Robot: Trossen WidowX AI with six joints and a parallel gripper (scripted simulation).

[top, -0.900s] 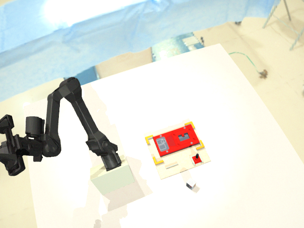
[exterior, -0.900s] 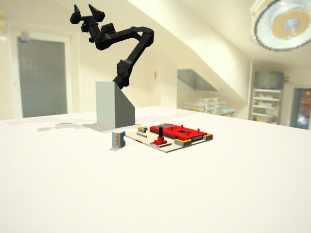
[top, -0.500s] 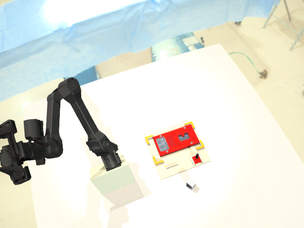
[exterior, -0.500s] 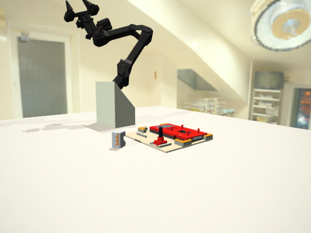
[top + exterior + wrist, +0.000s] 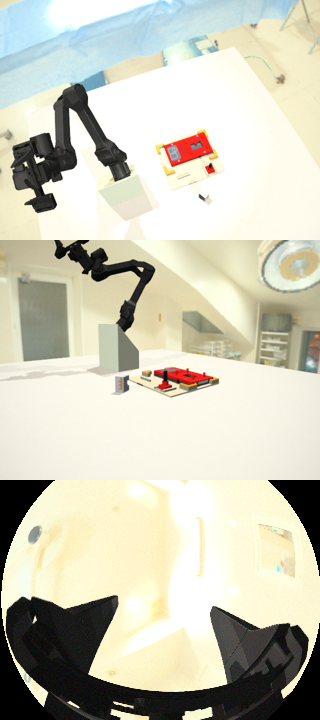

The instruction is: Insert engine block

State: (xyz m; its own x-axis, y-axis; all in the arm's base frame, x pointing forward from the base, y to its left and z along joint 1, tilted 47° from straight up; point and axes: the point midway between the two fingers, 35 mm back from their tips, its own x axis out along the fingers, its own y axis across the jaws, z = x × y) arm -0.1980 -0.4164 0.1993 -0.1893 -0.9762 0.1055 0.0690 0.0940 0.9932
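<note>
Now: gripper tip 500 mm short of the engine block, 10 mm to the right of it and 600 mm above it. Also, from my gripper tip: black post: 580 mm ahead, 100 mm to the left, 590 mm below.
</note>
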